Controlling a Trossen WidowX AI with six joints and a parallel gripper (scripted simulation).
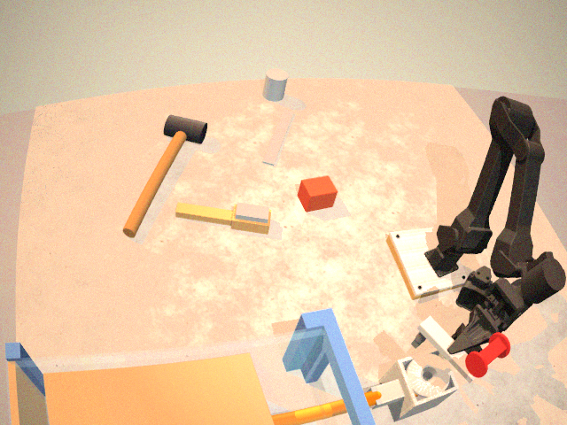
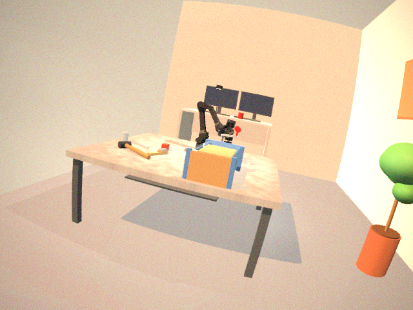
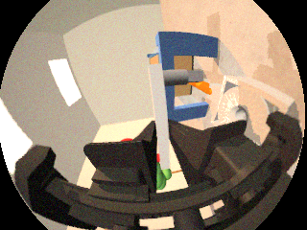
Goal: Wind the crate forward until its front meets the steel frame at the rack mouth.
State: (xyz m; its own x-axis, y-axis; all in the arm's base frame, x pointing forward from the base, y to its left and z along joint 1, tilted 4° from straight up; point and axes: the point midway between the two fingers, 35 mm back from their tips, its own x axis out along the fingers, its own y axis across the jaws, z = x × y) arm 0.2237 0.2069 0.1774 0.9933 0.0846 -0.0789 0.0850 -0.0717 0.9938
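The red knob is 40 mm to the left of my gripper tip, 40 mm above it and 20 mm behind it. From my gripper tip the other things lie so: crank handle (10 mm to the left, 10 mm behind, 10 mm above); then yellow hand tool (470 mm to the right, 180 mm below, 110 mm ahead); then hand winch (160 mm below, 40 mm behind, 10 mm to the right).
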